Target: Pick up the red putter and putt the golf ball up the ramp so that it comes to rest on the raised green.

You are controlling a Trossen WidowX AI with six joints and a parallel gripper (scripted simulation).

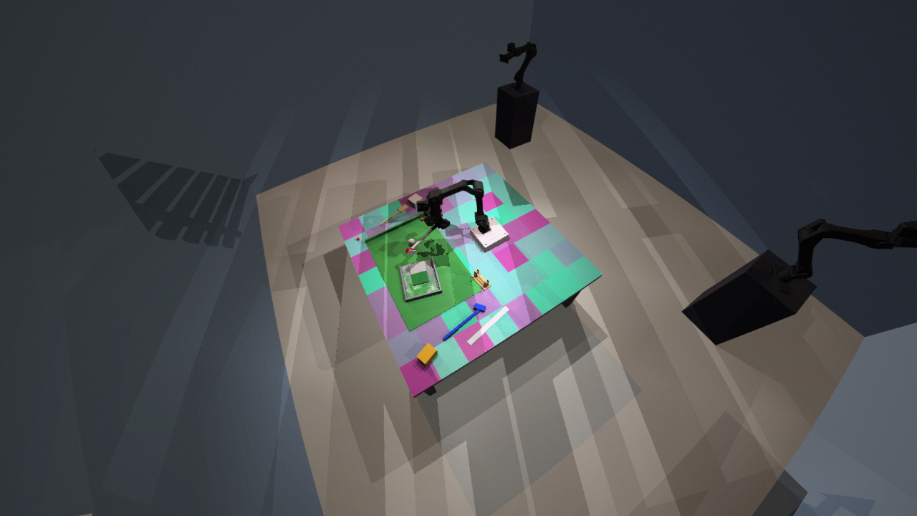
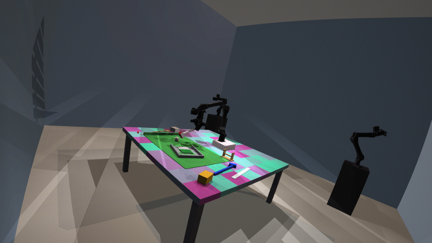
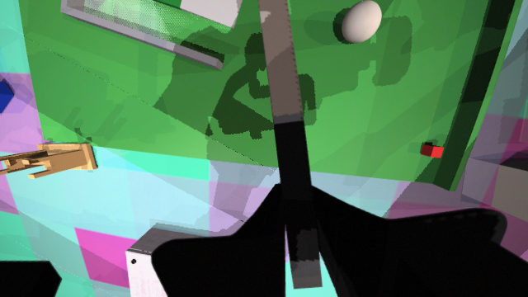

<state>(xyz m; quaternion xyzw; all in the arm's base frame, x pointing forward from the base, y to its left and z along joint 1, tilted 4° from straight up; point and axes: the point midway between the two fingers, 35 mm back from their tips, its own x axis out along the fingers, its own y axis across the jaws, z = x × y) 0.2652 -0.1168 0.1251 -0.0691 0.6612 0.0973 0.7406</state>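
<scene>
Now: the red putter 110 mm ahead of my gripper tip and 30 mm to the left of it. From my gripper tip the other things lie so: white golf ball 170 mm ahead, 80 mm to the right, 110 mm below; then dark green rail 210 mm ahead, 260 mm to the right, 120 mm below; then wooden rack 70 mm behind, 410 mm to the left, 100 mm below.
</scene>
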